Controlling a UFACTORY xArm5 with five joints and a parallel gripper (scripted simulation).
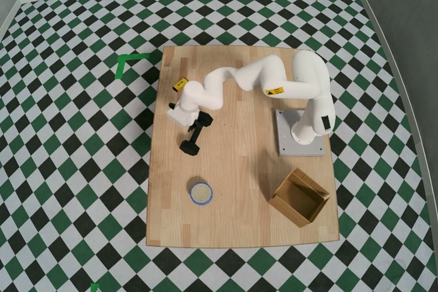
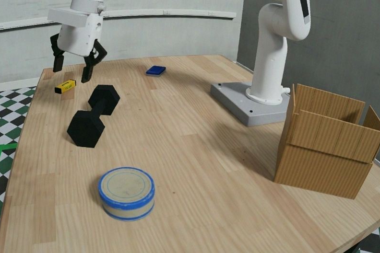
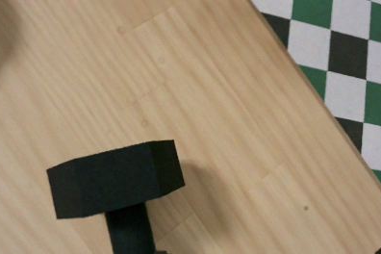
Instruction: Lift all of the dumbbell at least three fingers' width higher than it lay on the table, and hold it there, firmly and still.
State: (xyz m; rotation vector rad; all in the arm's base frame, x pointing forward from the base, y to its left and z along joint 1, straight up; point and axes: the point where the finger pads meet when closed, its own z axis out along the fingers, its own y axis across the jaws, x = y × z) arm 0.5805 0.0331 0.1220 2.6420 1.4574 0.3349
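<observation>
Right now my hand is 6 cm past the black dumbbell and 12 cm above it. From my hand the other things lie so: cardboard box 52 cm behind, 31 cm to the left, 9 cm below.
</observation>
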